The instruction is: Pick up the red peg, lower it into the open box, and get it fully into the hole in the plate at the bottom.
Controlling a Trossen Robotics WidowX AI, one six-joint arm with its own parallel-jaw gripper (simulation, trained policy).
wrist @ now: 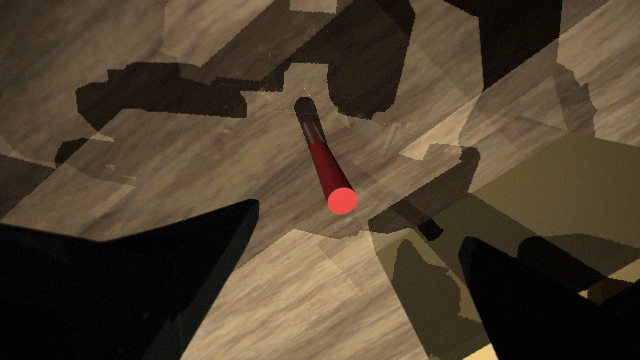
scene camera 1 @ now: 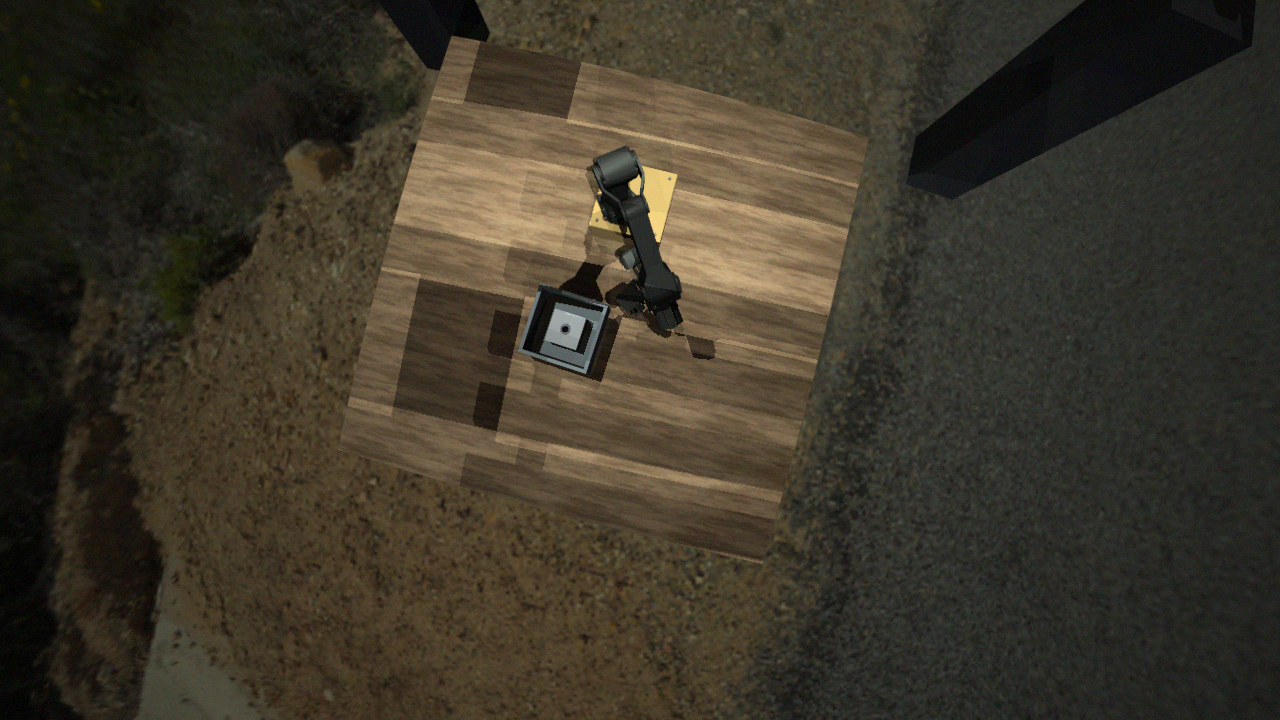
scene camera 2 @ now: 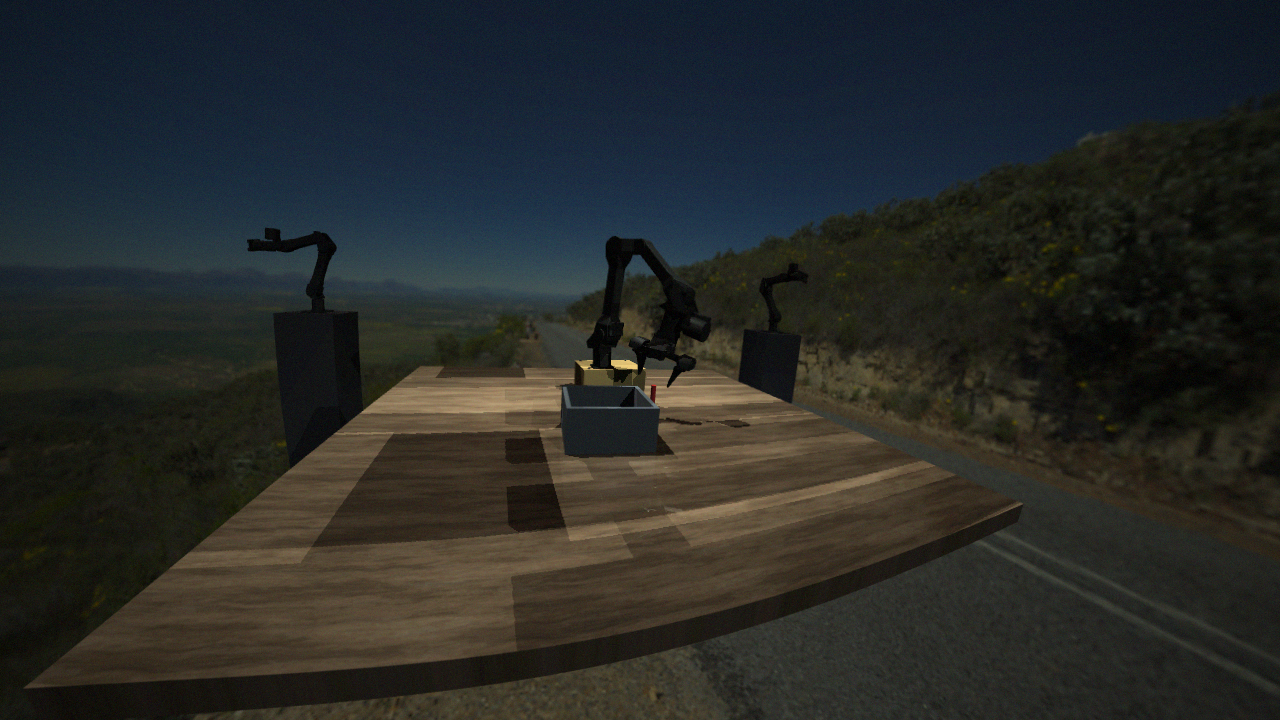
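Observation:
There is a grey-blue box (scene camera 1: pixel 533 343) here, which I also see as the box (scene camera 2: pixel 595 419), while in the wrist view it is out of frame. I see a red peg (wrist: pixel 340 196) too. And then there is my own gripper (wrist: pixel 357 226), visible to me as well as the gripper (scene camera 1: pixel 644 280) and the gripper (scene camera 2: pixel 653 380).

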